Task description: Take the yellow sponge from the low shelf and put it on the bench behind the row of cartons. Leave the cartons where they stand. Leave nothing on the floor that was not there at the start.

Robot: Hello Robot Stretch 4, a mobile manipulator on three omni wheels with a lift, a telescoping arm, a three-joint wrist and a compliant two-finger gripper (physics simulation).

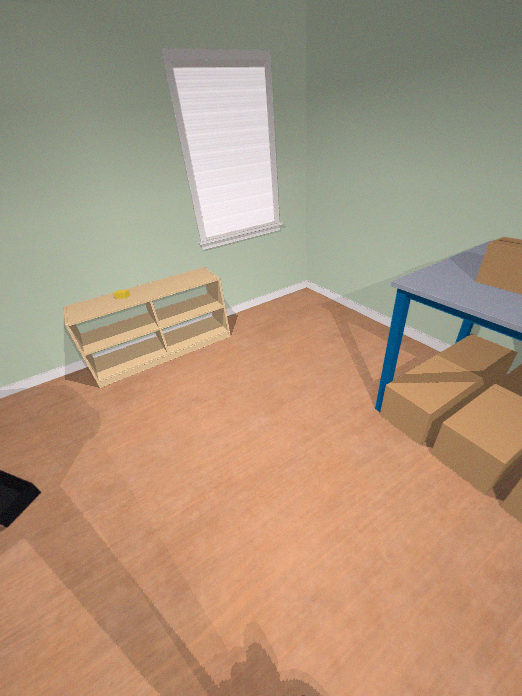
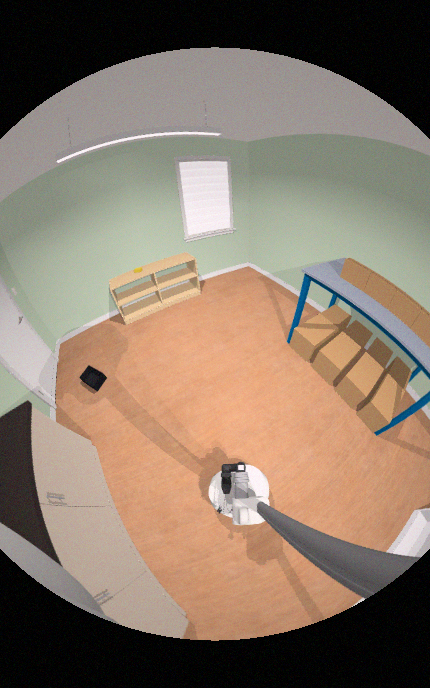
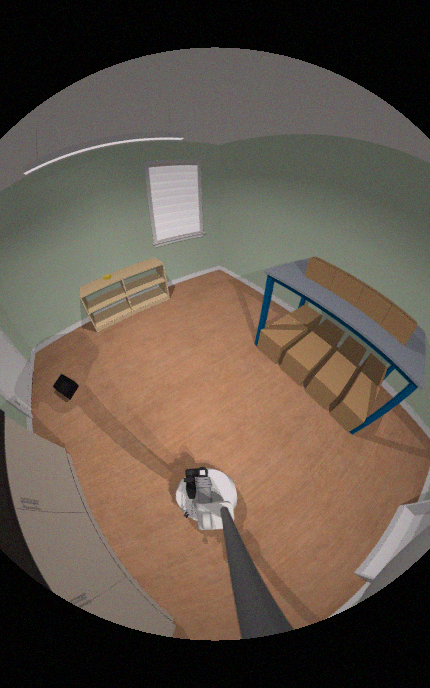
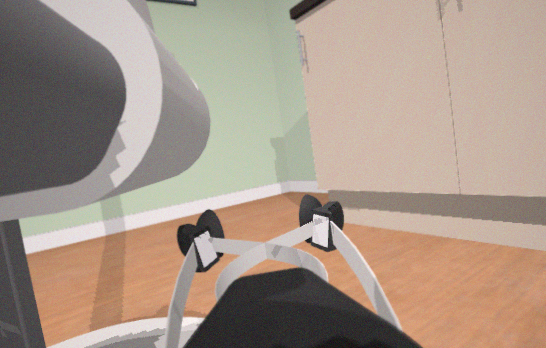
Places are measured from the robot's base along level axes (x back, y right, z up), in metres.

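Pixels of known places: gripper, fingertip midpoint: (image 2: 226, 513) (image 3: 193, 517) (image 4: 260, 221).
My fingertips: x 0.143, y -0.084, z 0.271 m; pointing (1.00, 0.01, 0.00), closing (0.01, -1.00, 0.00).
Ahead of a thing's pixels: the offset from my fingertips to its top centre. "spot": to the spot under its first point. Level surfaces: height alone.
The yellow sponge (image 1: 121, 294) (image 2: 137, 269) (image 3: 106, 277) lies on the top board of the low wooden shelf @[dz +0.311 m] (image 1: 179, 279) (image 2: 174, 260) (image 3: 144, 266) against the far wall. The blue-legged bench @[dz +0.616 m] (image 1: 443, 278) (image 2: 349, 288) (image 3: 316, 290) stands at the right with a grey top. A row of brown cartons @[dx -1.241, dy +1.296, dz +0.796 m] (image 1: 502, 264) (image 2: 385, 291) (image 3: 354, 291) stands on it; the strip behind them is mostly hidden. My gripper (image 4: 260, 221) is open and empty, its two fingertips apart, near the robot's base and far from the sponge.
Several large boxes (image 1: 432, 393) @[spot: dx -1.163, dy +1.175, dz -0.029 m] (image 2: 342, 355) (image 3: 311, 350) stand on the floor under the bench. A black bin @[dx -1.135, dy -1.507, dz -0.199 m] (image 1: 14, 497) (image 2: 93, 377) (image 3: 65, 386) stands on the floor at the left. A beige cabinet (image 2: 76, 466) (image 3: 45, 471) (image 4: 380, 110) runs along the left side.
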